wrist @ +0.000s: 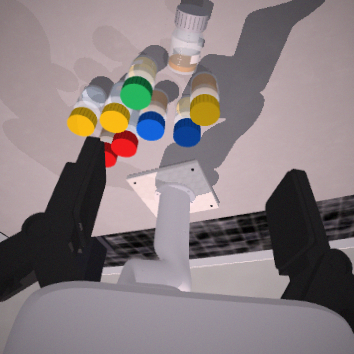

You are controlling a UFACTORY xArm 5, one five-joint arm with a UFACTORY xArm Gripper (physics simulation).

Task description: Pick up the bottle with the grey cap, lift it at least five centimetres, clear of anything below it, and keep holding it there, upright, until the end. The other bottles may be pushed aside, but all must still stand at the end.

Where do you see a blue-capped bottle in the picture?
186,133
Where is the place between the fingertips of my gripper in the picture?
193,173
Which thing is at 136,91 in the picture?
A green-capped bottle.
